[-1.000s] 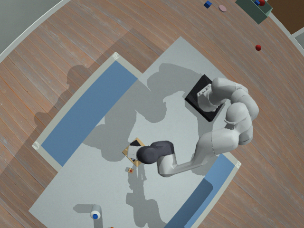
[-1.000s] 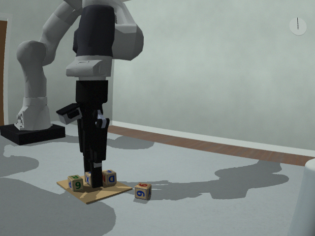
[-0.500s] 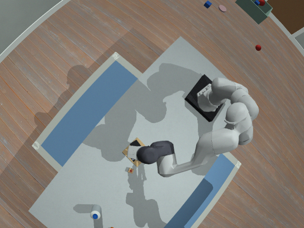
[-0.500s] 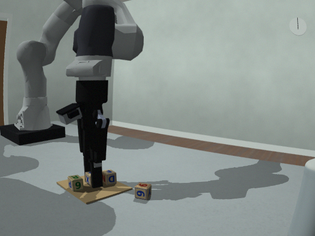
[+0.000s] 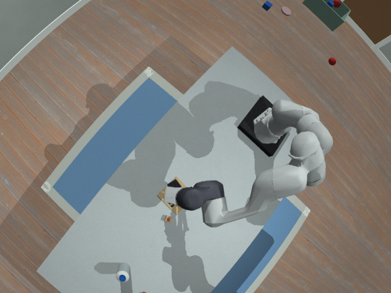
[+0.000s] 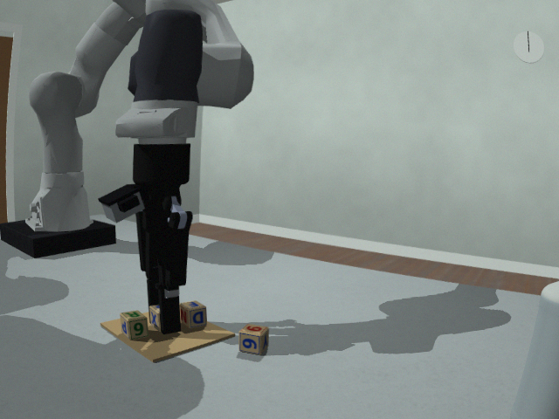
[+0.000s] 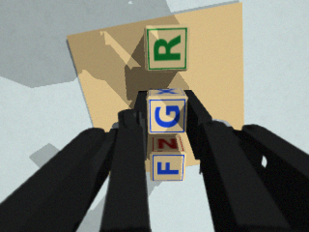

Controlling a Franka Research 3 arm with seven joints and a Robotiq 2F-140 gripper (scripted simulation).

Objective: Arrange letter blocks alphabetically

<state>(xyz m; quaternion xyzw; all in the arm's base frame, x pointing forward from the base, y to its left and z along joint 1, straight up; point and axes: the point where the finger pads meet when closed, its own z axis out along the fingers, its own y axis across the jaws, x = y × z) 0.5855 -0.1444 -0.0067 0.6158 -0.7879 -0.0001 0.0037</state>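
My gripper is now 4 cm above the tan mat. Round my hand: block (5 cm to the left, 2 cm below, 1 cm ahead).
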